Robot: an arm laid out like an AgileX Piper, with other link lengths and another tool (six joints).
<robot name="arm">
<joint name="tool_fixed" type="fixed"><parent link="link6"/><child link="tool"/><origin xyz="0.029 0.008 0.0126" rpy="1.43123 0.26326 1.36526"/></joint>
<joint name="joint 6" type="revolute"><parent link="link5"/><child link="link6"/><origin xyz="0.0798 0 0.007"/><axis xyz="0.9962 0 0.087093"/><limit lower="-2.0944" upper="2.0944"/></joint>
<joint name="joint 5" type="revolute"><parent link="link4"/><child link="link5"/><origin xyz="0 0 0"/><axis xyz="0 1 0"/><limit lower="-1.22" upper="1.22"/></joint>
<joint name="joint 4" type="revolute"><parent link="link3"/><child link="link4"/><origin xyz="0.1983 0 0.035"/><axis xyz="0.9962 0 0.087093"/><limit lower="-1.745" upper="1.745"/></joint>
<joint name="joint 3" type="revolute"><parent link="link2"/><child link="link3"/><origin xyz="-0.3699 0 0.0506"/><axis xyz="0 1 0"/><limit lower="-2.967" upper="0"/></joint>
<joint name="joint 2" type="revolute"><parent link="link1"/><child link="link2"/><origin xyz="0 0 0"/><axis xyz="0 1 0"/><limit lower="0" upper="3.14"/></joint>
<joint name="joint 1" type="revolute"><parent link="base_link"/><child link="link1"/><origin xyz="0 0 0.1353"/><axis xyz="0 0 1"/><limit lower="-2.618" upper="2.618"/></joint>
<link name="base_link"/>
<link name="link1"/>
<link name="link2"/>
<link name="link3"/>
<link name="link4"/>
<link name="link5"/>
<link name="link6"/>
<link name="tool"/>
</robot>
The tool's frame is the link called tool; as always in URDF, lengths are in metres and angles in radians.
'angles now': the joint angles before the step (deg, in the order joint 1, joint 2, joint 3, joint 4, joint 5, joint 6). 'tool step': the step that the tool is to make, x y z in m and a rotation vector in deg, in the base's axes. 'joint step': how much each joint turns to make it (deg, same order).
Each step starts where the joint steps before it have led.
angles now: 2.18, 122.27, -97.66, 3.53, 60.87, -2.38
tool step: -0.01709, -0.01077, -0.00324, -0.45, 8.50, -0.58
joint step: -1.28, -0.23, 0.58, -0.40, 8.18, -0.11
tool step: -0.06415, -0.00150, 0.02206, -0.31, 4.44, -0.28
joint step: 0.00, -9.68, 13.68, -0.26, 0.43, 0.40
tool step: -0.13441, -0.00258, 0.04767, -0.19, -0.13, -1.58
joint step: 0.00, -22.12, 21.86, -0.11, 0.06, 1.63
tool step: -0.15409, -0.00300, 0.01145, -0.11, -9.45, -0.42
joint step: 0.01, -27.98, 19.71, -0.27, -1.20, 0.46
